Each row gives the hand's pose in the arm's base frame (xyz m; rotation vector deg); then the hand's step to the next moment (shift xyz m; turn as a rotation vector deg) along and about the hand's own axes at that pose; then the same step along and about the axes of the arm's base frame.
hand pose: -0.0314 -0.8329 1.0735 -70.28 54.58 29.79
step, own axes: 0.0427 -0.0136 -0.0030 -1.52 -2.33 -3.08
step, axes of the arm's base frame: 0.0323 -0.0132 -0.0283 0.01 -3.37 2.42
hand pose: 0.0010 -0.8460 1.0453 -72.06 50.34 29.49
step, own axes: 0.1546 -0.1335 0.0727 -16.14 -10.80 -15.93
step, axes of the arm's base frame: 0.2125 0.0155 -0.0401 -5.76 -16.07 18.43
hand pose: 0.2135 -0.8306 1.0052 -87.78 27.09 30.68
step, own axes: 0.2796 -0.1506 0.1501 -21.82 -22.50 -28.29
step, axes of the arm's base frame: 0.3073 0.1633 -0.0480 -2.76 -28.22 31.28
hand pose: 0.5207 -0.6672 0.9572 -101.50 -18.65 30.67
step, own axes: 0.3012 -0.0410 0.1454 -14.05 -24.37 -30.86
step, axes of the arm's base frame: 0.1851 0.2780 -0.0450 5.31 -26.10 32.16
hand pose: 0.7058 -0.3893 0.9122 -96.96 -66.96 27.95
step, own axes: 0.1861 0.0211 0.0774 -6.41 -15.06 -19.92
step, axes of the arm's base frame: 0.0364 0.1987 -0.0163 4.96 -14.57 20.68
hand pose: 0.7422 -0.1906 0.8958 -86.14 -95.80 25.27
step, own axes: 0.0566 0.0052 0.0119 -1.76 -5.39 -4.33
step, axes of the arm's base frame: -0.0025 0.0574 0.0083 -0.32 -3.99 5.91
